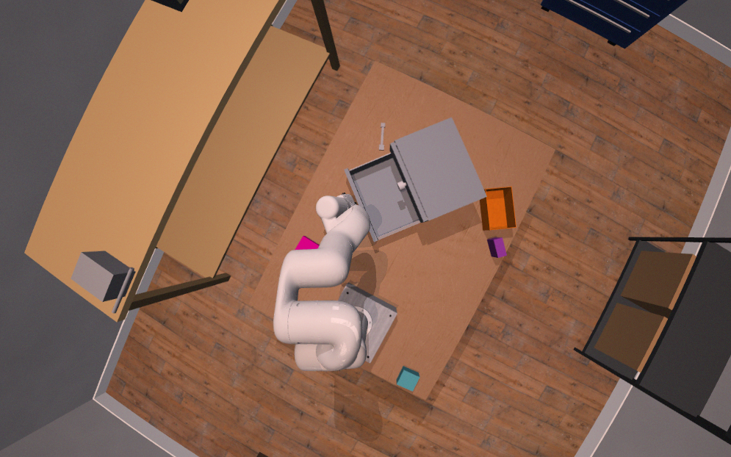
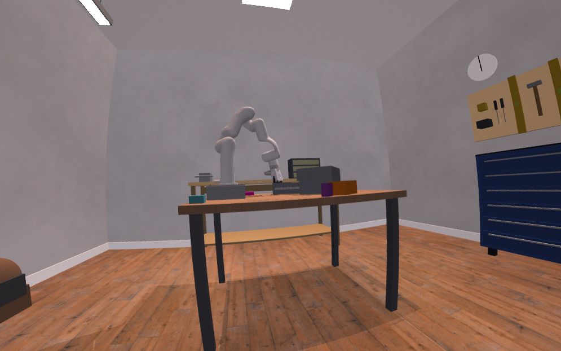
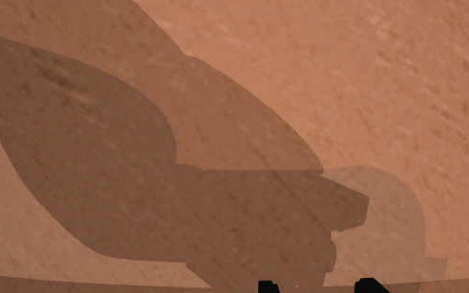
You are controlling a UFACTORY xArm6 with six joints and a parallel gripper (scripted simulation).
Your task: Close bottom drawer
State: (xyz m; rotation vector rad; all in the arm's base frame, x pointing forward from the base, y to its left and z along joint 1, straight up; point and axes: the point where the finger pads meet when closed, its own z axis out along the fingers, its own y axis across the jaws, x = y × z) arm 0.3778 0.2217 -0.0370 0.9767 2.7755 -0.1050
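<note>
The bottom drawer is 10 cm ahead of my hand, 8 cm to the right of it and 2 cm below it. From my hand the other things lie so: magenta block (26 cm behind, 9 cm to the left, 4 cm below); then white bar (33 cm ahead, 5 cm to the left, 5 cm below); then grey cabinet (19 cm ahead, 15 cm to the right, 2 cm above).
</note>
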